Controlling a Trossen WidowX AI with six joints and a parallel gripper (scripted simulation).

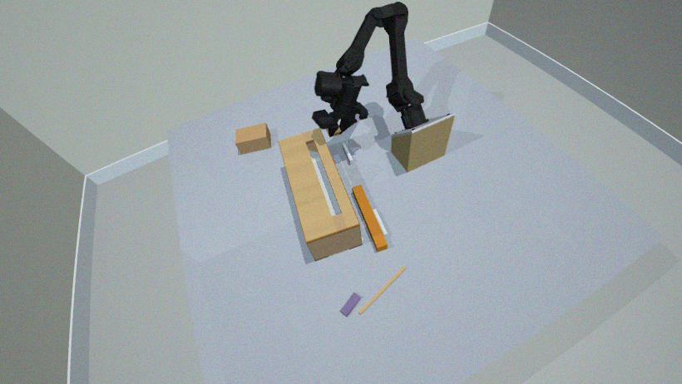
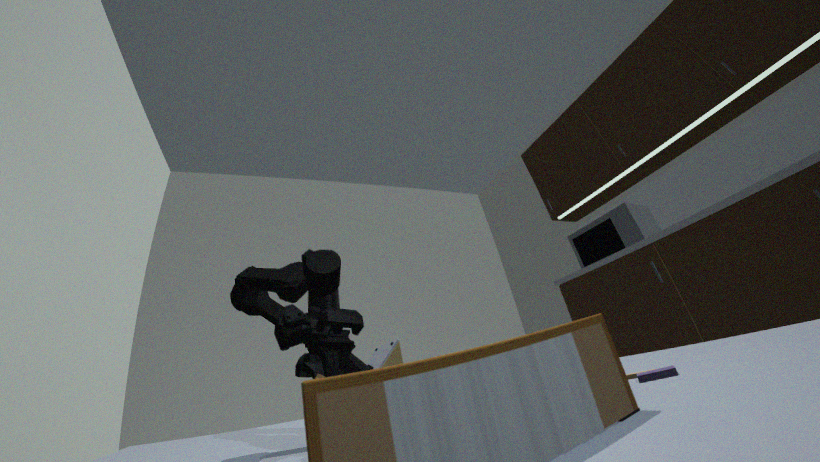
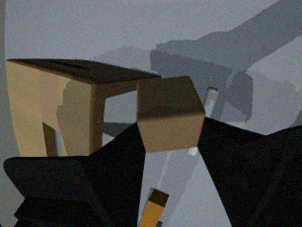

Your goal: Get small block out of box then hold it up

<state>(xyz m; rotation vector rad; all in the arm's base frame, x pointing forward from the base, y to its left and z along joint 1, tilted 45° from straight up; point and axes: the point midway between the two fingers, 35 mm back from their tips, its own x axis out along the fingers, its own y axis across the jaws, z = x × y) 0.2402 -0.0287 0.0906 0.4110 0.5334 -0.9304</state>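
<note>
Right now the small brown block is 10 mm to the right of my gripper tip and 10 mm above it. Also, from my gripper tip: purple block (510 mm to the left, 130 mm ahead, 90 mm below); small tan box (280 mm ahead, 190 mm to the right, 70 mm below).
</note>
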